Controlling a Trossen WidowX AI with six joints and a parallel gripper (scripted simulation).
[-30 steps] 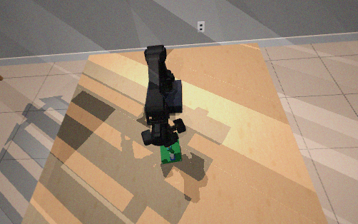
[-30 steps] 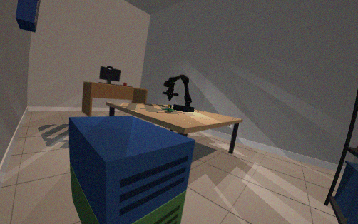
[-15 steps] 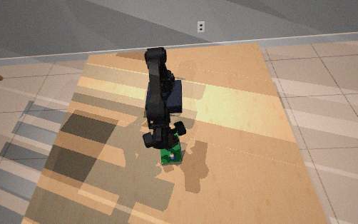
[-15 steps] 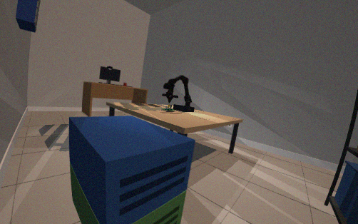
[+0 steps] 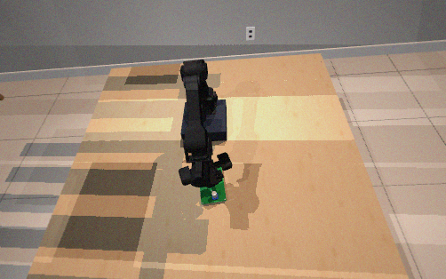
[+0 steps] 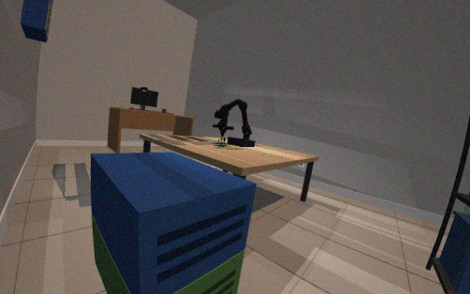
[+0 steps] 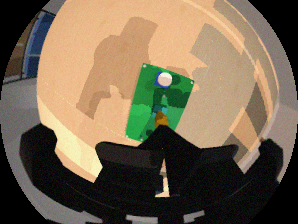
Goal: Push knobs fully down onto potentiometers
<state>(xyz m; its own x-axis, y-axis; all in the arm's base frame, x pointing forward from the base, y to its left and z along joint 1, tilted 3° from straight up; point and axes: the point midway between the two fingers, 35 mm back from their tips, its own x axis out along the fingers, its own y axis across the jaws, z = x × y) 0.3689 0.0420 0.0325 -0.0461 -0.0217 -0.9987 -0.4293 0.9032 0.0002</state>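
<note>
Right now my gripper tip is 2 cm above the orange knob.
</note>
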